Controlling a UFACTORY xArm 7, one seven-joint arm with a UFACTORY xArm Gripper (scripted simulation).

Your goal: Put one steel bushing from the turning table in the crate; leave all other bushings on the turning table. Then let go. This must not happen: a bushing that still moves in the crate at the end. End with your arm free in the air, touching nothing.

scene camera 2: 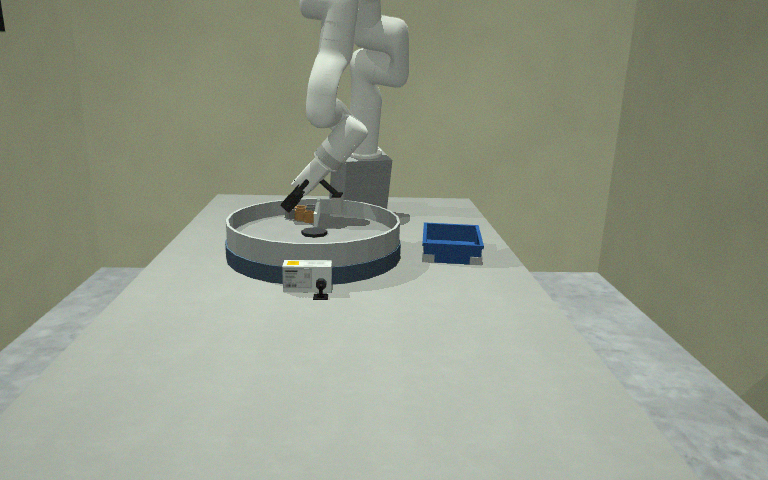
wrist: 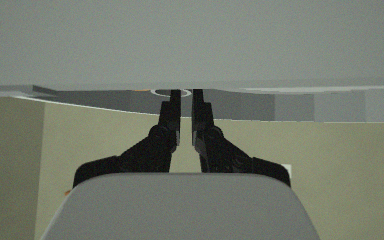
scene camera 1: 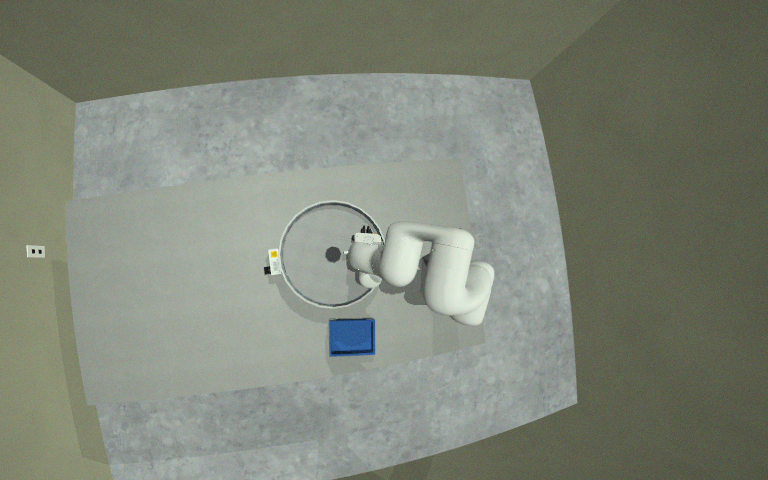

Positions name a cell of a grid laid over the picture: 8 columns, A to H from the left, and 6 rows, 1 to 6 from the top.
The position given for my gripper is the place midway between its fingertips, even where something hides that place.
In view: my gripper (scene camera 2: C3), a blue crate (scene camera 2: E4) and a round turning table (scene camera 2: D3).
My gripper shows as well in the wrist view (wrist: D3). The blue crate also shows in scene camera 1 (scene camera 1: D5).
